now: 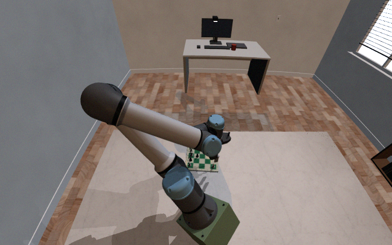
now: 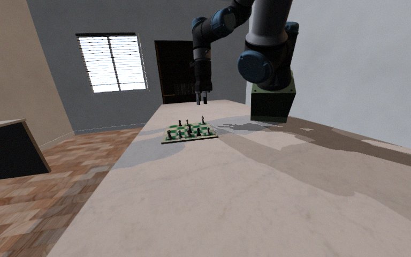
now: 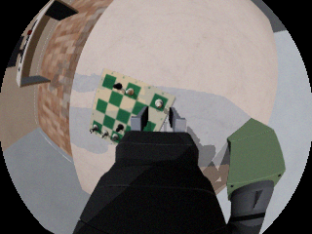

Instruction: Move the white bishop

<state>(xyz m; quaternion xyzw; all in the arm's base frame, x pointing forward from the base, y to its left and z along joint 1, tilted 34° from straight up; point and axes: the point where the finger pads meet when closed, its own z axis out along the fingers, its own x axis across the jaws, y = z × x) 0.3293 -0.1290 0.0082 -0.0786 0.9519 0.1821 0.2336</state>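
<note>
The pale piece lies 100 mm below my hand. Also, from my hand: green-and-white chessboard: 120 mm below, 90 mm ahead, 60 mm to the left.
</note>
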